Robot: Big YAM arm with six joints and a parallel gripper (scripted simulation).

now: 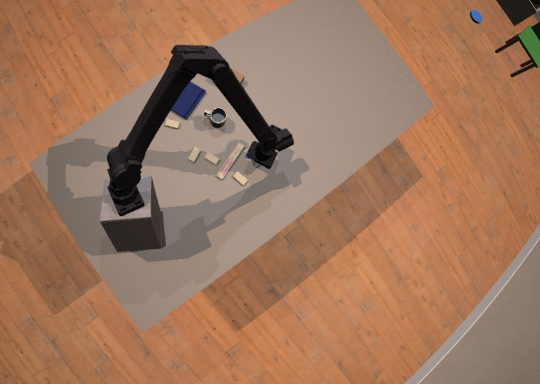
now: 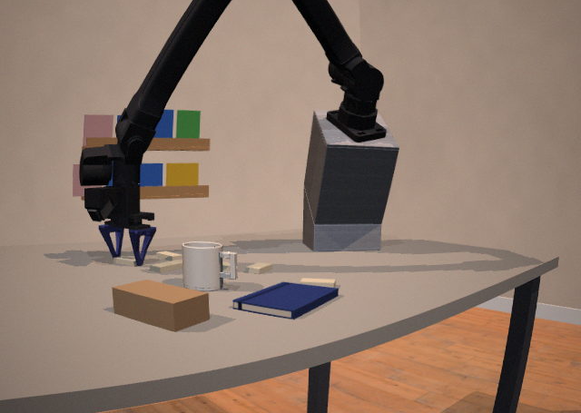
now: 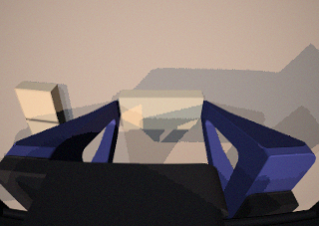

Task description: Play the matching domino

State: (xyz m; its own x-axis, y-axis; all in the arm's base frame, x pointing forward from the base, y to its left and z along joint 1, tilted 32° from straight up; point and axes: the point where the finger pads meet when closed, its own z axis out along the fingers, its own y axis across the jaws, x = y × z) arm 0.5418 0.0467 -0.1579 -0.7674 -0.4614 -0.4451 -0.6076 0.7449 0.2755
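Right now my hand is right at the cream domino. Also, from my hand: blue book 35 cm to the left, 16 cm behind; then brown box 36 cm to the left, 3 cm ahead, 1 cm above; then white mug 21 cm to the left, 9 cm behind, 2 cm above.
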